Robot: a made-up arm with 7 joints. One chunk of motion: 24 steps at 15 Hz.
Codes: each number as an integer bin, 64 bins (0 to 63) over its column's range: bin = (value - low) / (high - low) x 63, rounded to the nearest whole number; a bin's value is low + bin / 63 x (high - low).
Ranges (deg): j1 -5..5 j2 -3..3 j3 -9..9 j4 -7..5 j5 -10..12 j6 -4..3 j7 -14..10
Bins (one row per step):
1: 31 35 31 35 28 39 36
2: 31 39 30 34 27 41 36
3: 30 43 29 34 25 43 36
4: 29 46 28 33 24 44 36
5: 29 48 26 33 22 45 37
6: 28 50 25 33 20 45 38
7: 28 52 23 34 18 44 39
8: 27 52 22 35 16 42 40
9: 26 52 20 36 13 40 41
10: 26 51 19 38 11 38 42
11: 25 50 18 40 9 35 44
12: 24 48 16 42 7 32 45
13: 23 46 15 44 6 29 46
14: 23 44 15 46 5 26 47
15: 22 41 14 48 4 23 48
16: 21 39 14 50 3 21 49
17: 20 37 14 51 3 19 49
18: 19 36 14 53 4 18 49
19: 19 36 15 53 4 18 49
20: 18 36 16 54 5 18 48
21: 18 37 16 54 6 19 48
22: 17 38 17 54 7 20 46
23: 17 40 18 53 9 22 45
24: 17 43 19 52 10 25 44
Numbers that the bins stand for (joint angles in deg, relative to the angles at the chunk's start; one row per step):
1: -0.08 0.33 -0.14 -0.33 -0.22 0.33 -0.29
2: -0.08 0.71 -0.43 -0.52 -0.57 0.56 -0.29
3: -0.24 1.10 -0.71 -0.52 -1.27 0.78 -0.29
4: -0.40 1.38 -1.00 -0.71 -1.62 0.89 -0.29
5: -0.40 1.57 -1.57 -0.71 -2.32 1.00 0.10
6: -0.56 1.76 -1.86 -0.71 -3.02 1.00 0.48
7: -0.56 1.95 -2.43 -0.52 -3.71 0.89 0.86
8: -0.71 1.95 -2.71 -0.33 -4.41 0.67 1.24
9: -0.87 1.95 -3.29 -0.14 -5.46 0.44 1.62
10: -0.87 1.86 -3.57 0.24 -6.16 0.22 2.00
11: -1.03 1.76 -3.86 0.62 -6.86 -0.11 2.76
12: -1.19 1.57 -4.43 1.00 -7.56 -0.44 3.14
13: -1.35 1.38 -4.71 1.38 -7.90 -0.78 3.52
14: -1.35 1.19 -4.71 1.76 -8.25 -1.11 3.90
15: -1.51 0.90 -5.00 2.14 -8.60 -1.44 4.29
16: -1.67 0.71 -5.00 2.52 -8.95 -1.67 4.67
17: -1.83 0.52 -5.00 2.71 -8.95 -1.89 4.67
18: -1.98 0.43 -5.00 3.10 -8.60 -2.00 4.67
19: -1.98 0.43 -4.71 3.10 -8.60 -2.00 4.67
20: -2.14 0.43 -4.43 3.29 -8.25 -2.00 4.29
21: -2.14 0.52 -4.43 3.29 -7.90 -1.89 4.29
22: -2.30 0.62 -4.14 3.29 -7.56 -1.78 3.52
23: -2.30 0.81 -3.86 3.10 -6.86 -1.56 3.14
24: -2.30 1.10 -3.57 2.90 -6.51 -1.22 2.76

